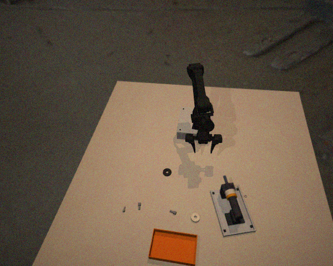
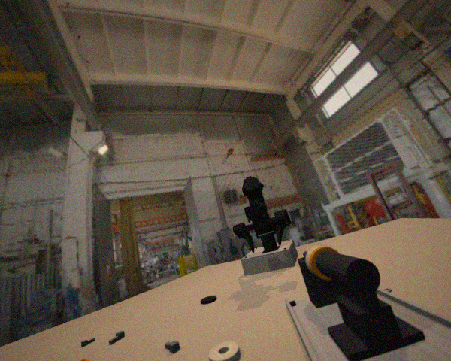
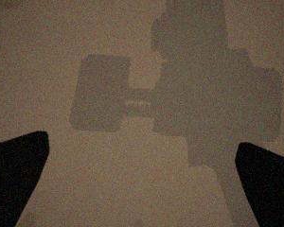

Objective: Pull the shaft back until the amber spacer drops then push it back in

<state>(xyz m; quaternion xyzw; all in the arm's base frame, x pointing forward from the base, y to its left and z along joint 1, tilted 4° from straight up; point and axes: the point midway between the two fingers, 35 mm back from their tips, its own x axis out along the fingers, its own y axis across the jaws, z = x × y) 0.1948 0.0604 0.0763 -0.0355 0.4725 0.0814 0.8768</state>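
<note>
Right now the dark shaft is 190 mm ahead of my gripper tip, 160 mm to the left of it and 20 mm below it. The rest, counted from my gripper tip: orange tray (470 mm ahead, 40 mm to the right, 90 mm below); white spacer (190 mm ahead, 170 mm to the left, 20 mm below); amber spacer (210 mm ahead, 170 mm to the left, 20 mm below).
</note>
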